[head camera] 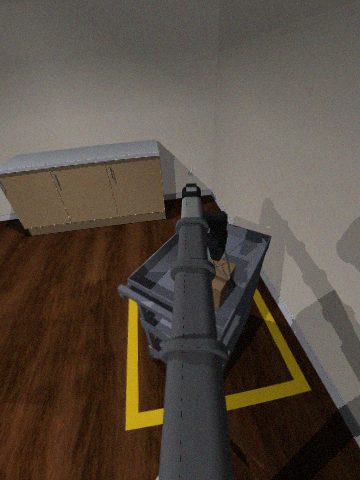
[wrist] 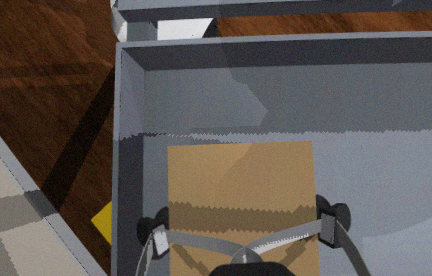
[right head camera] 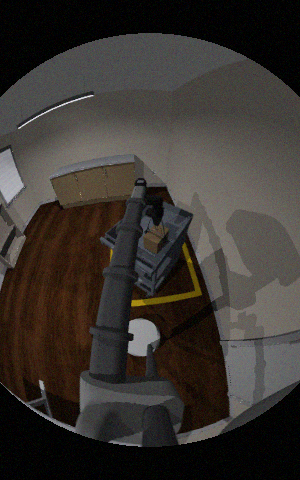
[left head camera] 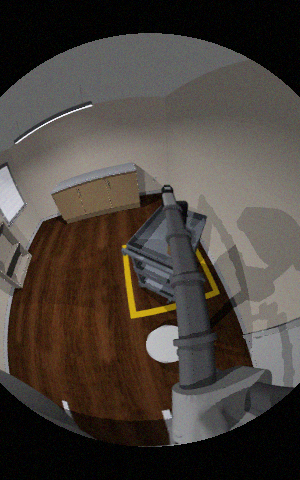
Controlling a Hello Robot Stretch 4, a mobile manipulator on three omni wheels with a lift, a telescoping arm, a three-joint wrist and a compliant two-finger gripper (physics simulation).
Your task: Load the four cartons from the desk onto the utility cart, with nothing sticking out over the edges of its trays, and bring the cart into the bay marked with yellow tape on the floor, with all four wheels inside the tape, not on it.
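Pixels of known places: gripper, fingertip midpoint: (head camera: 213,281) (wrist: 241,218) (right head camera: 154,237); robot's base, origin of the base link: (right head camera: 139,336) (left head camera: 166,342).
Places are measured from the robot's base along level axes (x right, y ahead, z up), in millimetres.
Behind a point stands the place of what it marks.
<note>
The grey utility cart (head camera: 250,285) @[x 263, y 725, z 758 mm] (left head camera: 157,235) @[x -48, y 835, z 766 mm] (right head camera: 182,225) @[x 325, y 899, z 765 mm] (wrist: 300,52) @[x -56, y 571, z 806 mm] stands at an angle at the yellow tape bay (head camera: 132,350) @[x -446, y 767, z -27 mm] (left head camera: 129,285) @[x -428, y 735, z -27 mm] (right head camera: 192,275) @[x 634, y 791, z -27 mm] (wrist: 104,222) @[x 685, y 559, z -27 mm], its handle corner above the left tape line. Its wheels are hidden or too small to place against the tape. My gripper (head camera: 222,270) (right head camera: 157,231) (wrist: 241,218) @[x 88, y 680, z 840 mm] is shut on a brown carton (head camera: 218,292) @[x 97, y 600, z 872 mm] (right head camera: 153,243) @[x 81, y 609, z 866 mm] (wrist: 240,175) @[x 68, y 644, z 884 mm], one finger on each side. The carton is inside the top tray's outline; whether it touches the tray floor I cannot tell. The other cartons and the desk cannot be made out.
The wall (head camera: 310,200) @[x 711, y 1230, z 912 mm] (right head camera: 240,185) @[x 759, y 979, z 1196 mm] runs close along the cart's right side. A wooden cabinet with a grey top (head camera: 85,192) @[x -1227, y 2304, z 508 mm] (left head camera: 107,195) @[x -950, y 2358, z 424 mm] stands at the back left. A white round disc (left head camera: 162,344) @[x -44, y -3, z 187 mm] (right head camera: 142,337) @[x 34, y 2, z 187 mm] is on the floor before the bay. My arm (head camera: 195,310) @[x 4, y 275, z 1254 mm] reaches over the cart.
</note>
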